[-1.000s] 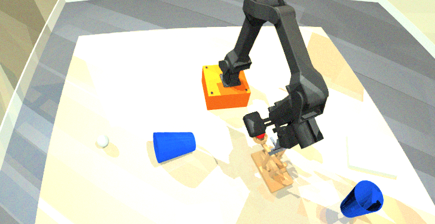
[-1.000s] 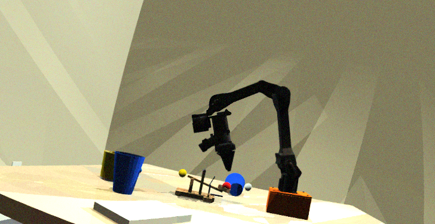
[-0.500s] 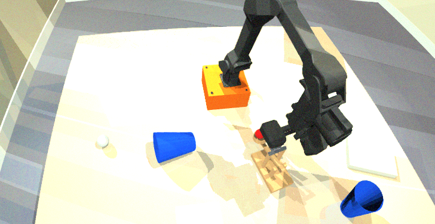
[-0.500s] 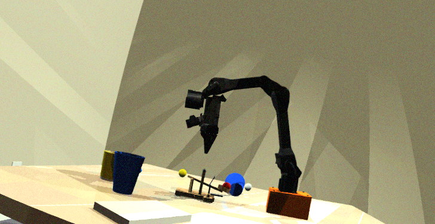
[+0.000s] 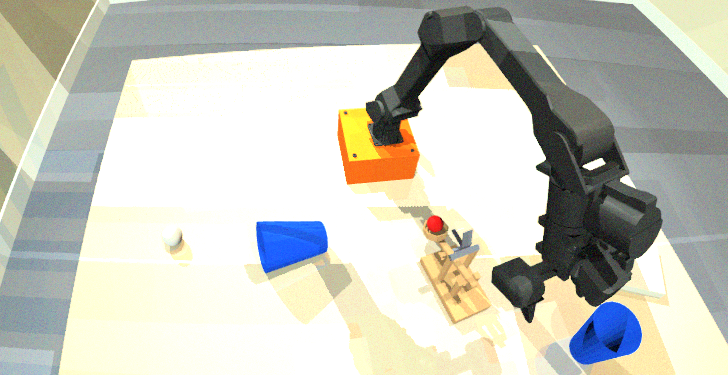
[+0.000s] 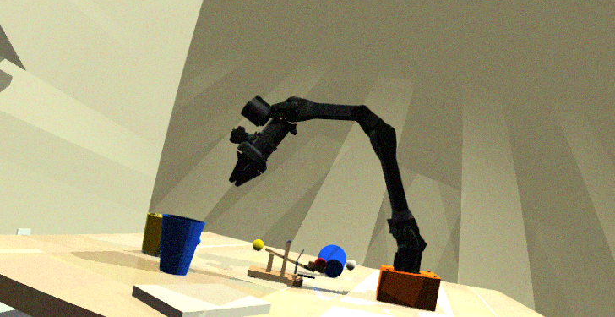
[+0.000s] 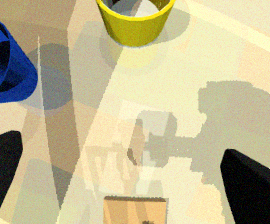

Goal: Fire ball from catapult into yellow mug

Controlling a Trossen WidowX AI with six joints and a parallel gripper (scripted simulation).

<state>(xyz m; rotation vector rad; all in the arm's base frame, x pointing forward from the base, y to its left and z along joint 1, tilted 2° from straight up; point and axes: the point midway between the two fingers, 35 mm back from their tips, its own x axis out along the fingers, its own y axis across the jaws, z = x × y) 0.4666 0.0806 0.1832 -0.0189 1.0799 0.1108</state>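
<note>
The red ball is 260 mm behind my gripper tip, 160 mm below it and 50 mm to the right of it. The rest, counted from my gripper tip: flat white slab (360 mm to the left, 210 mm below, 90 mm behind); yellow mug (190 mm below, 160 mm ahead, 20 mm to the left); wooden catapult (190 mm behind, 170 mm below, 30 mm to the right).
</note>
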